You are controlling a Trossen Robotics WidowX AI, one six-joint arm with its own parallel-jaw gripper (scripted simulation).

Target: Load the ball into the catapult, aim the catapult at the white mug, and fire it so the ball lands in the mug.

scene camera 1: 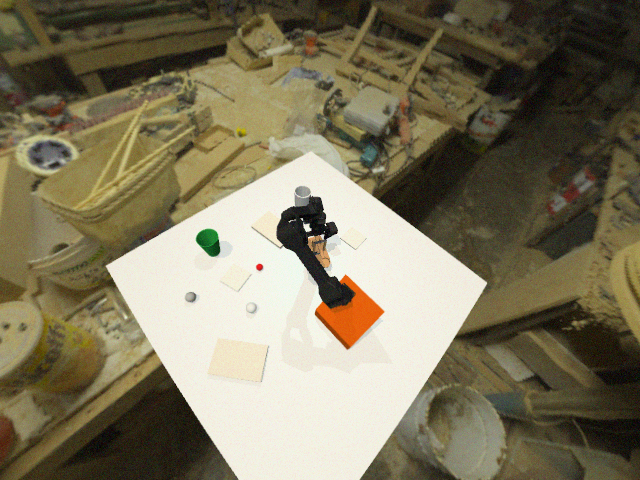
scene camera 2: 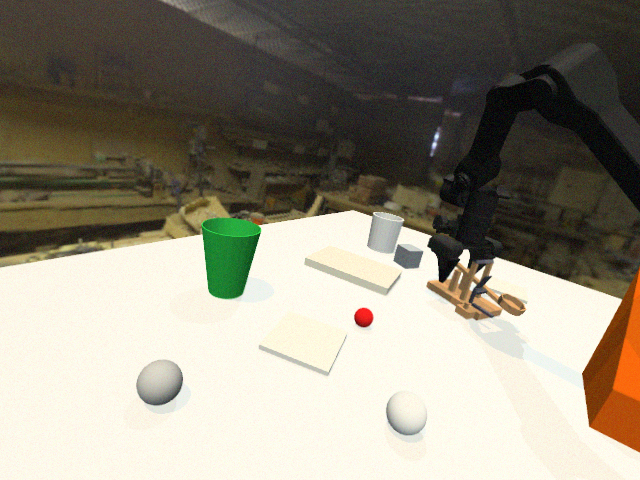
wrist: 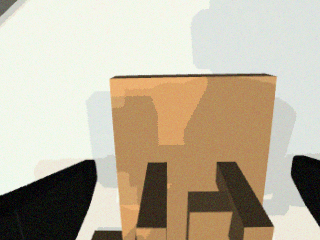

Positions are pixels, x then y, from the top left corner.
Labels:
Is the gripper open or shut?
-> Open.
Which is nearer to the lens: the green cup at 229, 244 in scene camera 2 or the grey ball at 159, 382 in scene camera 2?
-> The grey ball.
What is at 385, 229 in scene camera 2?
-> A white mug.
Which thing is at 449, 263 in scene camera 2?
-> The gripper.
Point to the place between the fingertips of the gripper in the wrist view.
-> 193, 167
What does the gripper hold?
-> Nothing.

